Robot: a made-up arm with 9 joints. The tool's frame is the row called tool.
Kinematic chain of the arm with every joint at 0, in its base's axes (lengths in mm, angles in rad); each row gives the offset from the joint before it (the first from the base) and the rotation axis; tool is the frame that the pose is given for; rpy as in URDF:
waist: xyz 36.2 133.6 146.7 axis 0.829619 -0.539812 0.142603
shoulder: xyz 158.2 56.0 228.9 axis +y
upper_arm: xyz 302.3 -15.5 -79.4 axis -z
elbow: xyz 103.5 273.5 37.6 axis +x
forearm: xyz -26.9 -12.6 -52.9 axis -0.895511 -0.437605 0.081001
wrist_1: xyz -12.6 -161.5 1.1 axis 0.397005 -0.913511 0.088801
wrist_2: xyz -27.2 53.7 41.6 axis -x
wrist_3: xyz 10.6 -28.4 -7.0 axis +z
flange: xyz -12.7 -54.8 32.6 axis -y
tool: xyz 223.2 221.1 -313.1 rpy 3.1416 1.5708 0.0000
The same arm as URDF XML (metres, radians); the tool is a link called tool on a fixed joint. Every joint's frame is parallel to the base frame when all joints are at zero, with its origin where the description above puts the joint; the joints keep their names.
<robot name="arm">
<joint name="tool_fixed" type="fixed"><parent link="link9"/><child link="tool"/><origin xyz="0.2232 0.2211 -0.3131" rpy="-3.1416 1.5708 0.0000"/></joint>
<joint name="flange" type="continuous"><parent link="link8"/><child link="link9"/><origin xyz="-0.0127 -0.0548 0.0326"/><axis xyz="0 -1 0"/></joint>
<joint name="wrist_3" type="continuous"><parent link="link7"/><child link="link8"/><origin xyz="0.0106 -0.0284 -0.0070"/><axis xyz="0 0 1"/></joint>
<joint name="wrist_2" type="continuous"><parent link="link6"/><child link="link7"/><origin xyz="-0.0272 0.0537 0.0416"/><axis xyz="-1 0 0"/></joint>
<joint name="wrist_1" type="continuous"><parent link="link5"/><child link="link6"/><origin xyz="-0.0126 -0.1615 0.0011"/><axis xyz="0.397005 -0.913511 0.088801"/></joint>
<joint name="forearm" type="continuous"><parent link="link4"/><child link="link5"/><origin xyz="-0.0269 -0.0126 -0.0529"/><axis xyz="-0.895511 -0.437605 0.081001"/></joint>
<joint name="elbow" type="continuous"><parent link="link3"/><child link="link4"/><origin xyz="0.1035 0.2735 0.0376"/><axis xyz="1 0 0"/></joint>
<joint name="upper_arm" type="continuous"><parent link="link2"/><child link="link3"/><origin xyz="0.3023 -0.0155 -0.0794"/><axis xyz="0 0 -1"/></joint>
<joint name="shoulder" type="continuous"><parent link="link1"/><child link="link2"/><origin xyz="0.1582 0.0560 0.2289"/><axis xyz="0 1 0"/></joint>
<joint name="waist" type="continuous"><parent link="base"/><child link="link1"/><origin xyz="0.0362 0.1336 0.1467"/><axis xyz="0.829619 -0.539812 0.142603"/></joint>
<link name="base"/>
<link name="link1"/>
<link name="link2"/>
<link name="link3"/>
<link name="link4"/>
<link name="link5"/>
<link name="link6"/>
<link name="link7"/>
<link name="link8"/>
<link name="link9"/>
<link name="tool"/>
</robot>

